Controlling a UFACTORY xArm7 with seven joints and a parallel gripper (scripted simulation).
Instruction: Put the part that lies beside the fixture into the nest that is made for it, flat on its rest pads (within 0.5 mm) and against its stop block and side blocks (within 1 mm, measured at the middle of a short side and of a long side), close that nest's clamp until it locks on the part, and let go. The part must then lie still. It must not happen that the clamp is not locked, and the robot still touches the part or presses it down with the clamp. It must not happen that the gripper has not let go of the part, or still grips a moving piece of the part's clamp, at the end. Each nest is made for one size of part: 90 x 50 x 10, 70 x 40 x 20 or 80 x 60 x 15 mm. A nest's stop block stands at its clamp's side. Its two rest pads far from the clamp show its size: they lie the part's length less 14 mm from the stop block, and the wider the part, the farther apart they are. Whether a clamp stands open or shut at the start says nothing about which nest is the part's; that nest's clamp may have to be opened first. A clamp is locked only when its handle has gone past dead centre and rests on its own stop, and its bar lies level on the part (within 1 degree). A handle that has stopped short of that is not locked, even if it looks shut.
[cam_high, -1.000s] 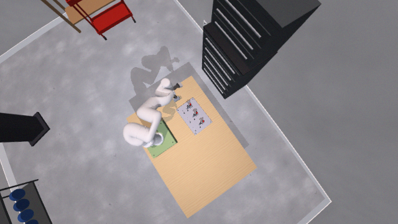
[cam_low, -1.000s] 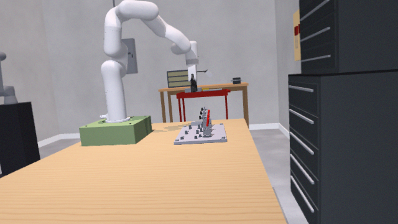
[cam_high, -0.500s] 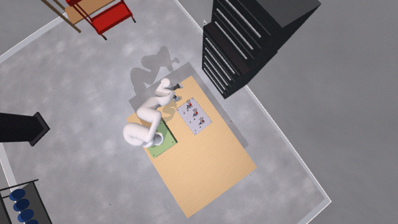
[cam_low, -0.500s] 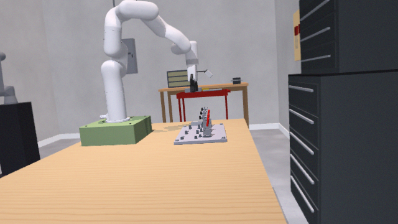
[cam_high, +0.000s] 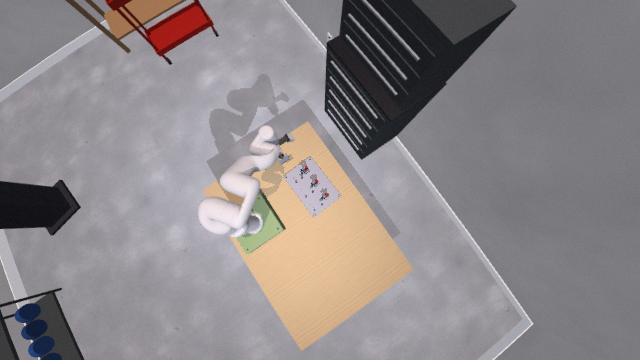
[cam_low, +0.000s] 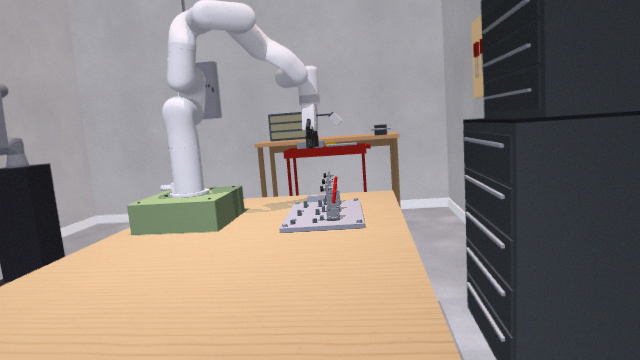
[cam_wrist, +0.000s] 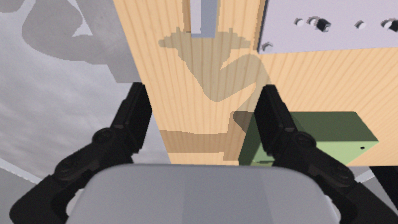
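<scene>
Now: the grey part 200 mm below my hand. From my hand the other things lie so: grey fixture plate: 270 mm to the right, 210 mm below.
</scene>
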